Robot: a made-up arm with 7 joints. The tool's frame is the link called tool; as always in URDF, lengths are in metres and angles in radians.
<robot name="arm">
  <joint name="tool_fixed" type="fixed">
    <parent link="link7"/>
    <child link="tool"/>
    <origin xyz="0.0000 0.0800 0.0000" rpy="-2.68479 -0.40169 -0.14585"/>
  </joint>
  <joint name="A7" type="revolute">
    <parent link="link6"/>
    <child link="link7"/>
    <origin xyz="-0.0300 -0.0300 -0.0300"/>
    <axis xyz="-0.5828 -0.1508 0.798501"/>
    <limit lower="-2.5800" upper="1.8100"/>
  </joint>
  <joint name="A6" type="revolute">
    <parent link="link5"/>
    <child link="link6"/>
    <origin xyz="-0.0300 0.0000 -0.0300"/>
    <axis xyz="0 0 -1"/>
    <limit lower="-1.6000" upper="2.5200"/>
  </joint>
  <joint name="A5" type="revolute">
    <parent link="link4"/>
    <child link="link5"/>
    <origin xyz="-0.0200 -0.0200 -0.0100"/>
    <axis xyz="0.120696 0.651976 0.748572"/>
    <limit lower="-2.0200" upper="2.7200"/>
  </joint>
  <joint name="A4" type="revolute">
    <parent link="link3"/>
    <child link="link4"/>
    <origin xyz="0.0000 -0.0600 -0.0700"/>
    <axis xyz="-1 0 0"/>
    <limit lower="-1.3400" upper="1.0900"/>
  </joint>
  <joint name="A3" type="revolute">
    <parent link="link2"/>
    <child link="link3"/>
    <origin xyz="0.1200 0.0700 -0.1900"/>
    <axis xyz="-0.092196 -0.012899 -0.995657"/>
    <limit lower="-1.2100" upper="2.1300"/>
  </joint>
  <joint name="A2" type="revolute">
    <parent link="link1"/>
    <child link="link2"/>
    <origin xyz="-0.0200 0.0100 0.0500"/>
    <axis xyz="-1 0 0"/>
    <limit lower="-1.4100" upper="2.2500"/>
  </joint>
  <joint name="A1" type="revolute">
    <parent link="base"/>
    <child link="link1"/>
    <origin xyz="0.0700 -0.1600 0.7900"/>
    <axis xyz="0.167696 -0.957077 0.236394"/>
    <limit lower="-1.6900" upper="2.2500"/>
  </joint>
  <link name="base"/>
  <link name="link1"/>
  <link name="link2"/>
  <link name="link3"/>
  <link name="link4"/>
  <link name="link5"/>
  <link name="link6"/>
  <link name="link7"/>
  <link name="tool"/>
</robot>
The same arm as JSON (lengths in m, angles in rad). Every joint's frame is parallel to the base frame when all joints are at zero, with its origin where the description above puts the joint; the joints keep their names.
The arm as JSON. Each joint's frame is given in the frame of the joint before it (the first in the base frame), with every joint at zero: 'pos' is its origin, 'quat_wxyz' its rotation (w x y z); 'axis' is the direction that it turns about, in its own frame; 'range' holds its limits. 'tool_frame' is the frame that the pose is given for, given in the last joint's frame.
{"length_unit": "m", "angle_unit": "rad", "joints": [{"joint": "A1", "pos": [0.07, -0.16, 0.79], "quat_wxyz": [1.0, 0.0, 0.0, 0.0], "axis": [0.167696, -0.957077, 0.236394], "range": [-1.69, 2.25]}, {"joint": "A2", "pos": [-0.02, 0.01, 0.05], "quat_wxyz": [1.0, 0.0, 0.0, 0.0], "axis": "-x", "range": [-1.41, 2.25]}, {"joint": "A3", "pos": [0.12, 0.07, -0.19], "quat_wxyz": [1.0, 0.0, 0.0, 0.0], "axis": [-0.092196, -0.012899, -0.995657], "range": [-1.21, 2.13]}, {"joint": "A4", "pos": [0.0, -0.06, -0.07], "quat_wxyz": [1.0, 0.0, 0.0, 0.0], "axis": "-x", "range": [-1.34, 1.09]}, {"joint": "A5", "pos": [-0.02, -0.02, -0.01], "quat_wxyz": [1.0, 0.0, 0.0, 0.0], "axis": [0.120696, 0.651976, 0.748572], "range": [-2.02, 2.72]}, {"joint": "A6", "pos": [-0.03, 0.0, -0.03], "quat_wxyz": [1.0, 0.0, 0.0, 0.0], "axis": "-z", "range": [-1.6, 2.52]}, {"joint": "A7", "pos": [-0.03, -0.03, -0.03], "quat_wxyz": [1.0, 0.0, 0.0, 0.0], "axis": [-0.5828, -0.1508, 0.798501], "range": [-2.58, 1.81]}], "tool_frame": {"pos": [0.0, 0.08, 0.0], "quat_wxyz": [0.207122, -0.955204, 0.024491, -0.209965]}}
